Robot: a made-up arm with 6 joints.
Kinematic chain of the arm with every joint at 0, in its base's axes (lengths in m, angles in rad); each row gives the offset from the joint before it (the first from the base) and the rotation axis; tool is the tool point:
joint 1: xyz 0 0 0.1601 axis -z
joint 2: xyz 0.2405 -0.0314 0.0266 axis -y
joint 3: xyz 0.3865 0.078 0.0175 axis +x
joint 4: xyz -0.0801 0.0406 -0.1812 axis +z
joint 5: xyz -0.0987 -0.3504 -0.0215 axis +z
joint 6: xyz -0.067 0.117 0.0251 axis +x
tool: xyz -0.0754 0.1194 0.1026
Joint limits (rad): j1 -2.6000..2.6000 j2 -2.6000..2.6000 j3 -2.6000..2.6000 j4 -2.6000..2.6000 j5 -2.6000..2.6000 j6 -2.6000..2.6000
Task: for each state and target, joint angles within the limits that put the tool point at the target. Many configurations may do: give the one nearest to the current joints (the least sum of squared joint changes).
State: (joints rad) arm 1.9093 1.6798 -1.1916 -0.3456 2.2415 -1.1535
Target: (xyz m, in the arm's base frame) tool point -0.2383 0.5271 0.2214
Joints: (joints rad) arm 2.1113 2.2475 -1.0448 0.3476 2.4631 -1.1749
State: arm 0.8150 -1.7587 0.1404 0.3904 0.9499 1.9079
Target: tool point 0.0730 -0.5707 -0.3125
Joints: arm 0.7294 -1.2649 -0.2735 0.7673 1.0735 1.8988
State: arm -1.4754 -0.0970 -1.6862 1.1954 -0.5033 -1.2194
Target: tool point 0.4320 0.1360 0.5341
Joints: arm -0.7589 0.4412 -1.7473 1.0958 -0.1720 -1.4263
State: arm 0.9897 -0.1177 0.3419 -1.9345 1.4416 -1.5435
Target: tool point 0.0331 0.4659 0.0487
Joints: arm 0.0935 -0.3301 0.1654 -1.6476 1.7169 -1.5561
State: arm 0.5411 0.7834 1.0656 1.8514 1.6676 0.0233
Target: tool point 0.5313 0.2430 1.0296
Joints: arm -0.0161 1.0312 0.9395 2.4013 1.7659 0.1771
